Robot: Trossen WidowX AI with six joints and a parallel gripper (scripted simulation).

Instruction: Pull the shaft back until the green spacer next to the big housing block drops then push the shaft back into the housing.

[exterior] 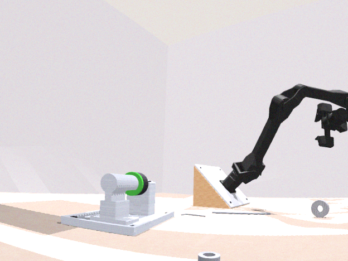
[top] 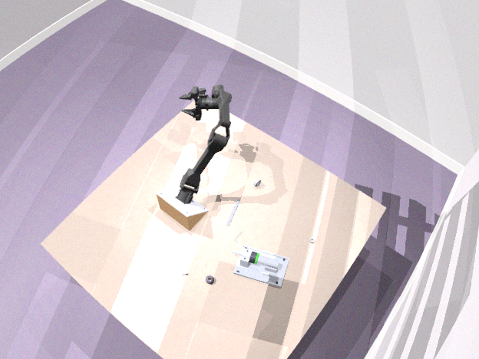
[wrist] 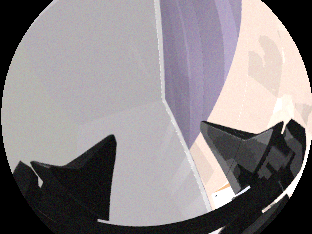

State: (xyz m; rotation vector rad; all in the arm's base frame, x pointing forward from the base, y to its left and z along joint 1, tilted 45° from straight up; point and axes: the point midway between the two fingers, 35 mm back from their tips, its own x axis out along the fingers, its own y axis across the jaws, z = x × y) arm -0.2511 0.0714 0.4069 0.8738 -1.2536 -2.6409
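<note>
The dark spacer lies 72 cm ahead of my gripper tip, 36 cm to the right of it and 23 cm below it. The rest, counted from my gripper tip: green spacer: 75 cm ahead, 35 cm to the right, 23 cm below; then grey shaft: 72 cm ahead, 36 cm to the right, 23 cm below.
</note>
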